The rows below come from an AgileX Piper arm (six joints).
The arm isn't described. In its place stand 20 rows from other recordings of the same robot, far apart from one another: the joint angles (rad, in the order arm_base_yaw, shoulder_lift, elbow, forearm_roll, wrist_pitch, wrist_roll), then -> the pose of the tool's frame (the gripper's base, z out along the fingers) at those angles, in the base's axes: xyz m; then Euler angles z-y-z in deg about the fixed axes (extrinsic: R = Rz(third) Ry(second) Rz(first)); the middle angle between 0 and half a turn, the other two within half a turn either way.
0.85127 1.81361 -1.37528 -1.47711 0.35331 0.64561 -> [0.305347, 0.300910, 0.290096, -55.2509, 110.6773, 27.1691]
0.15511 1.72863 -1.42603 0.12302 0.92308 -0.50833 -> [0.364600, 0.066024, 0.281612, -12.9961, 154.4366, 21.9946]
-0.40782 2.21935 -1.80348 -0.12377 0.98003 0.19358 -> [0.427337, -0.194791, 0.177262, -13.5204, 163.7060, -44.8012]
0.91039 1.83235 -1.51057 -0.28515 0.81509 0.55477 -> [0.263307, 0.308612, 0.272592, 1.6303, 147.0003, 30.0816]
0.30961 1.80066 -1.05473 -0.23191 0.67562 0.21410 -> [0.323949, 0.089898, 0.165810, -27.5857, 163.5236, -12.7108]
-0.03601 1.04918 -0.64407 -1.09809 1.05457 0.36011 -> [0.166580, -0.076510, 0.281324, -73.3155, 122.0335, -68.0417]
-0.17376 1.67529 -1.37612 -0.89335 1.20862 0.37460 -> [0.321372, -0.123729, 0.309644, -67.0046, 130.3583, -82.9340]
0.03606 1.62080 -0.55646 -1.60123 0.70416 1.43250 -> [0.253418, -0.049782, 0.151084, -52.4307, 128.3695, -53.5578]
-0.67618 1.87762 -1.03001 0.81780 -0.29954 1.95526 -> [0.295511, -0.262227, 0.177036, 150.0232, 120.8187, -53.2615]
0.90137 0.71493 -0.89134 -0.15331 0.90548 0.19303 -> [0.083716, 0.088174, 0.370186, 0.5404, 126.1416, 43.0891]
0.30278 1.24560 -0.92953 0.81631 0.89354 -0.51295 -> [0.213757, 0.120908, 0.307218, 41.8364, 131.4529, 66.6001]
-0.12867 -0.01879 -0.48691 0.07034 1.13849 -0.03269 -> [-0.008909, 0.007008, 0.267595, 2.0316, 121.1351, -3.0965]
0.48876 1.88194 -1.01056 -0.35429 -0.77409 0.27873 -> [0.346754, 0.209399, 0.214779, 1.7399, 92.3397, 42.0513]
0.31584 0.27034 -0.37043 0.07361 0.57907 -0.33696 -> [0.060190, 0.023522, 0.269307, -14.8253, 112.3569, 20.5905]
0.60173 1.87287 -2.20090 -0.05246 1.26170 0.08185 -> [0.333724, 0.223647, 0.434351, 0.5458, 138.3954, 30.1622]
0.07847 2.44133 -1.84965 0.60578 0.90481 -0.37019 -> [0.487050, 0.079166, 0.094832, 61.4094, 149.8255, 67.4646]
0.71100 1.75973 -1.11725 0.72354 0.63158 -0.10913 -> [0.247150, 0.259807, 0.206679, 63.9281, 143.2736, 81.5552]
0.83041 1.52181 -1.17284 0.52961 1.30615 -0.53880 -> [0.153436, 0.233689, 0.283921, 62.8496, 150.7240, 133.2282]
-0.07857 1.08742 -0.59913 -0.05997 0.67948 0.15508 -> [0.184418, -0.017957, 0.233149, 2.1831, 151.7856, -9.0709]
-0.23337 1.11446 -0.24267 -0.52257 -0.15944 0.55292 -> [0.172539, -0.033601, 0.177297, 5.4740, 126.8850, -7.6854]
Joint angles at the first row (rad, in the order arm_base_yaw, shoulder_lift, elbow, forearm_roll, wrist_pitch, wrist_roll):
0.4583 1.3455 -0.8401 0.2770 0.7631 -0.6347
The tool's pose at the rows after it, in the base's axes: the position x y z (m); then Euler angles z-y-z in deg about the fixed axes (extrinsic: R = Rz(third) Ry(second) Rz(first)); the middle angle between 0 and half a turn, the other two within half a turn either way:
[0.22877, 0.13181, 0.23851, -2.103, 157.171, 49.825]
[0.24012, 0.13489, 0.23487, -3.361, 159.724, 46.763]
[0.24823, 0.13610, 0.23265, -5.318, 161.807, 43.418]
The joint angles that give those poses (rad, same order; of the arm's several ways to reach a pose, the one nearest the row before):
0.4708 1.4153 -0.8937 0.2163 0.7781 -0.5625
0.4733 1.4684 -0.9381 0.1632 0.7996 -0.4960
0.4734 1.5050 -0.9722 0.1198 0.8232 -0.4454

